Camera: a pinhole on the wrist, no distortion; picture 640 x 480 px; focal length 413.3 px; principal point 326.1 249.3 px. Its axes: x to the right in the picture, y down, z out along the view. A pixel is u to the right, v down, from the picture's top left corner.
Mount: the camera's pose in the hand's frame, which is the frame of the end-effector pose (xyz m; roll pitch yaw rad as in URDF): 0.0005 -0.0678 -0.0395 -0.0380 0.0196 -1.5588
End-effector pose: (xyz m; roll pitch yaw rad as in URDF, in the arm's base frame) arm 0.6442 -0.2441 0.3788 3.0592 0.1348 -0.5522
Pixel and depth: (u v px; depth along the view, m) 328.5 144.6 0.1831
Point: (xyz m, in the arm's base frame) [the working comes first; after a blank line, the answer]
In the camera's frame: 0.0011 -0.0464 0.1831

0.6261 -0.1616 0.2347
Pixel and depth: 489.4 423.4 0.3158
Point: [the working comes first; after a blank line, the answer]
In the camera's frame: 0.1248 0.1330 0.3158

0.8271 -0.1523 0.0778
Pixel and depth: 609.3 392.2 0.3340
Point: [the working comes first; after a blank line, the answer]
In the camera's frame: 0.2289 0.1155 0.3340

0.8650 -0.0548 0.0548
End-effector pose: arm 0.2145 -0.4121 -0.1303 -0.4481 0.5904 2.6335
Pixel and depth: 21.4 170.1 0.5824
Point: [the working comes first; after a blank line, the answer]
In the camera's frame: -0.4294 -0.1116 0.5824

-0.1571 -0.8403 0.2120
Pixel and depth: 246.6 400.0 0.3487
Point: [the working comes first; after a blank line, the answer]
In the camera's frame: -0.0671 0.1271 0.3487

-0.0841 -0.3913 0.0224
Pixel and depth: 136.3 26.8 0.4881
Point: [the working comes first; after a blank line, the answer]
In the camera's frame: -0.2242 -0.2628 0.4881

0.0602 -0.7037 0.3013
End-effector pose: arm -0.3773 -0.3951 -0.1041 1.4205 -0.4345 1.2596
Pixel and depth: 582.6 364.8 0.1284
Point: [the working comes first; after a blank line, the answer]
In the camera's frame: 0.0797 0.0359 0.1284

-0.2461 -0.3374 -0.2087
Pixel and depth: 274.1 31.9 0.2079
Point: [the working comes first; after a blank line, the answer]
In the camera's frame: -0.0262 -0.1094 0.2079

-0.2333 -0.5287 -0.1654
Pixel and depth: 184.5 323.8 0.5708
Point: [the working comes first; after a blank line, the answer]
In the camera's frame: -0.1956 0.1029 0.5708

0.1142 -0.5230 0.1256
